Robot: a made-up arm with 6 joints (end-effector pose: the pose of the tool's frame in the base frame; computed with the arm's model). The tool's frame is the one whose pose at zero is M. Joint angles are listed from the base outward.
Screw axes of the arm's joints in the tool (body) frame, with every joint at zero. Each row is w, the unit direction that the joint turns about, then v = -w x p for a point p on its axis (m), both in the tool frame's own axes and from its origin. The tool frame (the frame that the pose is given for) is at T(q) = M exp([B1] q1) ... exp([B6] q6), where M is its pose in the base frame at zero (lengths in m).
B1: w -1 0 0 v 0.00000 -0.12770 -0.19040
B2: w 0 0 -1 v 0.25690 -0.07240 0.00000
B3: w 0 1 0 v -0.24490 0.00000 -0.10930
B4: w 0 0 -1 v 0.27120 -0.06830 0.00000
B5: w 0 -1 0 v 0.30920 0.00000 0.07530
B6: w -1 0 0 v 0.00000 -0.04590 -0.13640
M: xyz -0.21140 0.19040 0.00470 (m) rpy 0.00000 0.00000 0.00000 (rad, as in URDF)
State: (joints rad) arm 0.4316 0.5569 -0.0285 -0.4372 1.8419 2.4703
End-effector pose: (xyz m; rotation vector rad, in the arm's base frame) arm -0.0217 0.0442 0.4928 -1.8489 -1.2228 -2.1703
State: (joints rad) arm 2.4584 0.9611 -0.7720 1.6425 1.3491 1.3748
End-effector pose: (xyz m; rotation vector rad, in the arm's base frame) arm -0.6220 0.4069 0.1526 -0.4591 1.9264 1.1085
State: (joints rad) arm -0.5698 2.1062 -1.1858 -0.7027 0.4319 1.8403
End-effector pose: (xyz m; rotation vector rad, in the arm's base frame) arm -0.2710 -0.4186 0.0838 -2.6124 0.8814 -1.0555
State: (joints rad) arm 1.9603 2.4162 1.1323 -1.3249 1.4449 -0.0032
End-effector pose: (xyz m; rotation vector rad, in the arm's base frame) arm -0.0444 0.3938 0.3206 -0.8117 -2.3260 0.3272
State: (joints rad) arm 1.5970 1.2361 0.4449 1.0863 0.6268 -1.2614
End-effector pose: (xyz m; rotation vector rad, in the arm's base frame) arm -0.2422 -0.0145 0.4287 -0.8384 -2.1244 -0.5329
